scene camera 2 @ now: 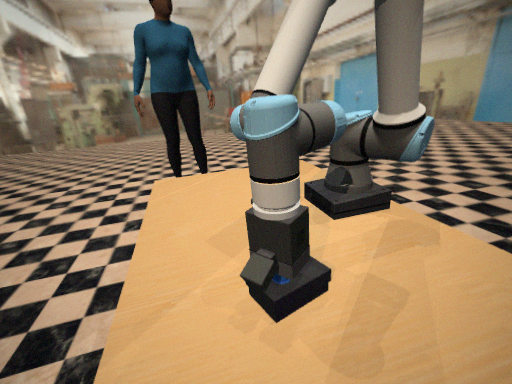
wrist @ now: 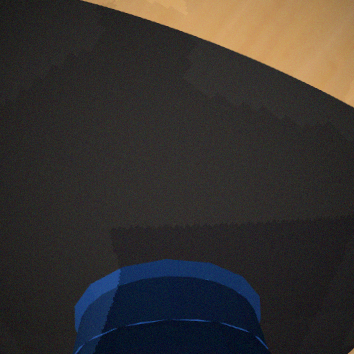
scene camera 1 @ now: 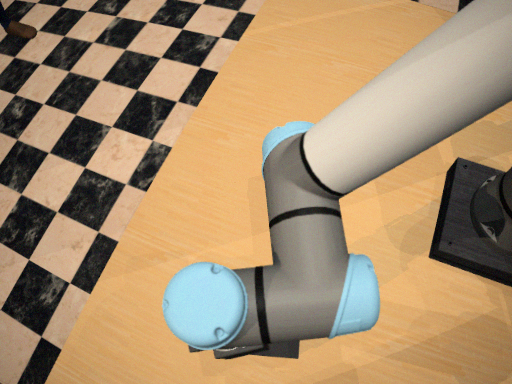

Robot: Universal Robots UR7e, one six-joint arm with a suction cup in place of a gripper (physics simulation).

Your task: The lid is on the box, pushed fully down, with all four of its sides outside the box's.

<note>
In view: my suction cup (wrist: 163, 299) and a black lid (scene camera 2: 277, 297).
The black lid shows as well in the wrist view (wrist: 134, 141).
</note>
